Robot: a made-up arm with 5 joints.
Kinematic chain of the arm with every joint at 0, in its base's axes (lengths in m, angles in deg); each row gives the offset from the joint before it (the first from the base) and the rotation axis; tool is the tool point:
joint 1: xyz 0 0 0.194 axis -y
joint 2: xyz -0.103 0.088 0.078 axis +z
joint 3: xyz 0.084 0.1 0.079 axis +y
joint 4: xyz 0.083 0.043 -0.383 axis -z
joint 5: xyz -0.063 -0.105 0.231 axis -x
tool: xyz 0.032 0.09 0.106
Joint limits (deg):
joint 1: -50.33..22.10
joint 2: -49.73..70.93
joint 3: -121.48..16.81
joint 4: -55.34..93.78
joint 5: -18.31..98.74
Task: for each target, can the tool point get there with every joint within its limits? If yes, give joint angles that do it. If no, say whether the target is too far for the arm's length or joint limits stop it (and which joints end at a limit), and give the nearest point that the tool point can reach.
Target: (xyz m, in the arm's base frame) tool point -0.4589 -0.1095 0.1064
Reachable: no: joint limits stop it (at a limit: joint 2, joint 3, joint 5) | nearest point -0.2460 0.1924 0.1470 | short by 0.372 m
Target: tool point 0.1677 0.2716 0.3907
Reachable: yes | joints -34.70 3.43 -101.65 77.87 15.90
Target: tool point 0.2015 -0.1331 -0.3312
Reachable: no: joint limits stop it (at a limit: joint 1, joint 4, joint 5) | nearest point 0.1524 -0.0275 0.0226 | short by 0.372 m
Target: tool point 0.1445 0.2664 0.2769
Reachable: yes | joints -26.90 1.65 -52.23 9.82 28.60
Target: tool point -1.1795 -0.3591 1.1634
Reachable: no: too far | nearest point -0.3037 0.2699 0.4436 | short by 1.296 m
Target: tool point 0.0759 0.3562 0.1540
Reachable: yes | joints -43.98 24.87 -41.50 25.64 83.90
